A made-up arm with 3 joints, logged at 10 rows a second.
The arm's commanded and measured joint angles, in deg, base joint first. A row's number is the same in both.
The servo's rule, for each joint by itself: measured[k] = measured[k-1] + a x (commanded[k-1-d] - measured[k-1]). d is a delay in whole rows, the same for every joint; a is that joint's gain. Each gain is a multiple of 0.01, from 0.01 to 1. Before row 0 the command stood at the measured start. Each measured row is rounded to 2 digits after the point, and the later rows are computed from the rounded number. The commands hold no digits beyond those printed.
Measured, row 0:
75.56 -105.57 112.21
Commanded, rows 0 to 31:
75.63 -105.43 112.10
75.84 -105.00 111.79
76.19 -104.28 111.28
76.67 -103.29 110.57
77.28 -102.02 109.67
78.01 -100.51 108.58
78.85 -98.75 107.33
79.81 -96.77 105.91
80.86 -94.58 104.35
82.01 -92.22 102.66
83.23 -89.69 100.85
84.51 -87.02 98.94
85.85 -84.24 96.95
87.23 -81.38 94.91
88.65 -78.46 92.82
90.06 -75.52 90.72
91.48 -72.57 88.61
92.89 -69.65 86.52
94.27 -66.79 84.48
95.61 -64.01 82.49
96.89 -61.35 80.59
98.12 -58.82 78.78
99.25 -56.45 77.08
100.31 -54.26 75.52
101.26 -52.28 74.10
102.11 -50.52 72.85
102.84 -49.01 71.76
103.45 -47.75 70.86
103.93 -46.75 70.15
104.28 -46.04 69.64
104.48 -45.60 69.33
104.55 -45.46 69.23
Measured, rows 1 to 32:
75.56 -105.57 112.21
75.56 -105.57 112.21
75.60 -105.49 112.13
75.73 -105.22 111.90
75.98 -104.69 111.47
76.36 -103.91 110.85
76.87 -102.85 110.04
77.50 -101.54 109.03
78.24 -99.98 107.86
79.10 -98.18 106.51
80.07 -96.16 105.02
81.14 -93.95 103.39
82.29 -91.56 101.64
83.51 -89.02 99.78
84.80 -86.34 97.83
86.14 -83.56 95.82
87.52 -80.70 93.75
88.92 -77.80 91.66
90.33 -74.87 89.56
91.74 -71.95 87.46
93.13 -69.06 85.40
94.49 -66.23 83.39
95.81 -63.50 81.46
97.08 -60.88 79.61
98.27 -58.40 77.86
99.39 -56.08 76.25
100.42 -53.95 74.77
101.35 -52.03 73.45
102.17 -50.34 72.28
102.87 -48.89 71.30
103.45 -47.69 70.51
103.91 -46.77 69.91
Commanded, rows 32 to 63:
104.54 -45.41 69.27
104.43 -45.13 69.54
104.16 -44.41 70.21
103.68 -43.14 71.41
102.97 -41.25 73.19
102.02 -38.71 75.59
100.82 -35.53 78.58
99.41 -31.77 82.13
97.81 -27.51 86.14
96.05 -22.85 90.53
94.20 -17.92 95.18
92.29 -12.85 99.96
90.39 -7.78 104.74
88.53 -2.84 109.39
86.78 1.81 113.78
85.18 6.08 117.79
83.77 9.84 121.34
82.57 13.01 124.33
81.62 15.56 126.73
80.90 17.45 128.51
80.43 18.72 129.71
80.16 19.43 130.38
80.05 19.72 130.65
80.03 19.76 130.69
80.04 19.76 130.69
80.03 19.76 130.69
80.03 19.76 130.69
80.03 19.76 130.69
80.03 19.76 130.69
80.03 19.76 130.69
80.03 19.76 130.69
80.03 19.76 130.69
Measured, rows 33 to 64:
104.22 -46.11 69.51
104.40 -45.75 69.32
104.48 -45.56 69.29
104.45 -45.32 69.46
104.29 -44.81 69.98
103.95 -43.87 70.97
103.41 -42.40 72.50
102.65 -40.33 74.63
101.64 -37.64 77.36
100.41 -34.35 80.65
98.98 -30.52 84.44
97.37 -26.22 88.64
95.63 -21.57 93.15
93.79 -16.69 97.85
91.92 -11.70 102.60
90.06 -6.74 107.29
88.26 -1.95 111.77
86.57 2.55 115.92
85.03 6.63 119.66
83.68 10.20 122.88
82.55 13.20 125.54
81.64 15.58 127.59
80.97 17.34 129.05
80.52 18.51 129.97
80.26 19.19 130.44
80.13 19.51 130.61
80.08 19.65 130.67
80.05 19.71 130.68
80.04 19.74 130.69
80.03 19.75 130.69
80.03 19.76 130.69
80.03 19.76 130.69

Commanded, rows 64 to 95:
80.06 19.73 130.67
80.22 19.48 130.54
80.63 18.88 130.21
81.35 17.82 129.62
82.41 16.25 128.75
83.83 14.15 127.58
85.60 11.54 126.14
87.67 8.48 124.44
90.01 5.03 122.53
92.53 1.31 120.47
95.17 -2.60 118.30
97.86 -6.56 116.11
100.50 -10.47 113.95
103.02 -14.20 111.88
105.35 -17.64 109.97
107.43 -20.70 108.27
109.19 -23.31 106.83
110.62 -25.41 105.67
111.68 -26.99 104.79
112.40 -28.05 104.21
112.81 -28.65 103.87
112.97 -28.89 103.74
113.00 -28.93 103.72
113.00 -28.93 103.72
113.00 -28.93 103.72
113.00 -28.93 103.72
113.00 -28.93 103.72
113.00 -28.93 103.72
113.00 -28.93 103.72
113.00 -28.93 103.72
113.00 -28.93 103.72
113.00 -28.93 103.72
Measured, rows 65 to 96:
80.03 19.76 130.69
80.03 19.76 130.69
80.05 19.74 130.68
80.14 19.59 130.58
80.41 19.19 130.32
80.93 18.42 129.84
81.74 17.20 129.09
82.89 15.49 128.05
84.38 13.28 126.73
86.19 10.59 125.15
88.29 7.48 123.34
90.62 4.02 121.36
93.12 0.31 119.25
95.73 -3.54 117.08
98.35 -7.42 114.92
100.92 -11.22 112.82
103.36 -14.82 110.85
105.60 -18.11 109.07
107.57 -21.02 107.52
109.25 -23.48 106.24
110.59 -25.45 105.24
111.59 -26.91 104.53
112.26 -27.88 104.07
112.65 -28.45 103.84
112.84 -28.72 103.76
112.93 -28.84 103.73
112.97 -28.89 103.72
112.99 -28.91 103.72
113.00 -28.92 103.72
113.00 -28.93 103.72
113.00 -28.93 103.72
113.00 -28.93 103.72

